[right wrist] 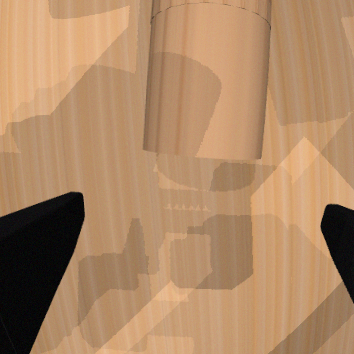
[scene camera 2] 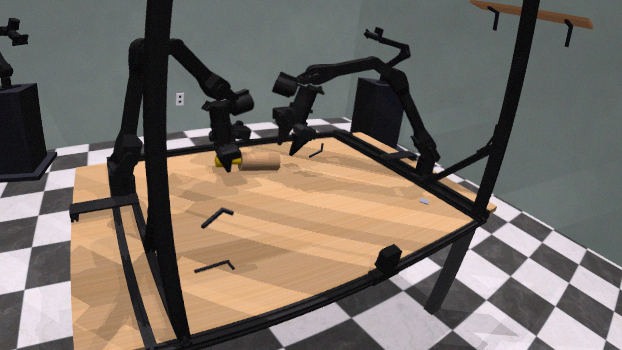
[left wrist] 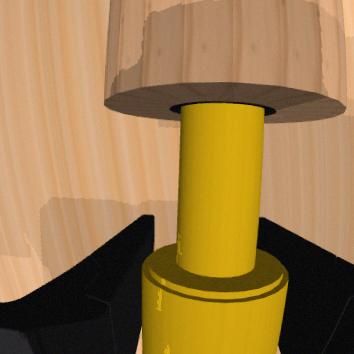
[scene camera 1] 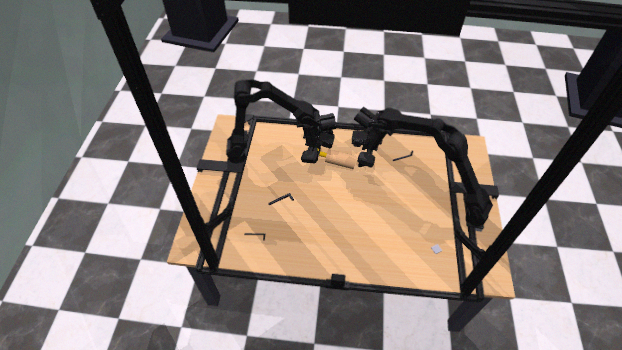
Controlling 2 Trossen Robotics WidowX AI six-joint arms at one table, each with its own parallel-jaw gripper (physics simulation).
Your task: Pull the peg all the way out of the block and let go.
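Seen in the pictures: left gripper, fingertip midpoint: (scene camera 2: pixel 227 169) (left wrist: pixel 202 227) (scene camera 1: pixel 317 157); right gripper, fingertip midpoint: (right wrist: pixel 207 211) (scene camera 2: pixel 284 150); left arm's base, origin of the base link: (scene camera 2: pixel 123 193) (scene camera 1: pixel 236 159); right arm's base, origin of the base link: (scene camera 2: pixel 423 172) (scene camera 1: pixel 474 220).
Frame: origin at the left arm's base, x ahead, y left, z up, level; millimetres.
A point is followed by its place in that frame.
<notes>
A pale wooden round block (scene camera 1: pixel 341 160) @(x 425, y 93, z 31 mm) (scene camera 2: pixel 260 161) @(x 415, y 87, z 24 mm) (left wrist: pixel 225 50) (right wrist: pixel 210 90) @(x 457, y 114, z 38 mm) lies on its side near the back of the table. A yellow peg (scene camera 1: pixel 322 154) @(x 342, y 105, z 27 mm) (scene camera 2: pixel 219 161) (left wrist: pixel 220 190) @(x 342, y 113, z 30 mm) has a thick handle and a thinner shaft; the shaft's end is inside the block's hole. My left gripper (scene camera 1: pixel 318 148) @(x 320, y 111, z -6 mm) (scene camera 2: pixel 236 150) (left wrist: pixel 202 227) @(x 320, y 111, z -6 mm) is shut on the peg's thick handle. My right gripper (scene camera 1: pixel 363 150) @(x 500, y 117, z 44 mm) (scene camera 2: pixel 288 146) @(x 500, y 117, z 44 mm) (right wrist: pixel 207 211) @(x 500, y 117, z 44 mm) is open and empty, just beyond the block's far end from the peg. The shaft's tip is hidden in the block.
Black L-shaped keys (scene camera 1: pixel 281 199) @(x 242, y -129, z -15 mm) (scene camera 2: pixel 215 218) @(x 239, y -131, z -17 mm) lie on the table (scene camera 1: pixel 320 250) @(x 447, y -296, z -19 mm). A small pale square (scene camera 1: pixel 436 249) @(x 851, y -175, z -16 mm) (scene camera 2: pixel 424 201) @(x 847, y -176, z -16 mm) lies toward the front right. Black frame posts (scene camera 1: pixel 150 115) @(x 125, y -483, z 740 mm) (scene camera 2: pixel 157 125) @(x 116, y -480, z 324 mm) rise at the table's sides.
</notes>
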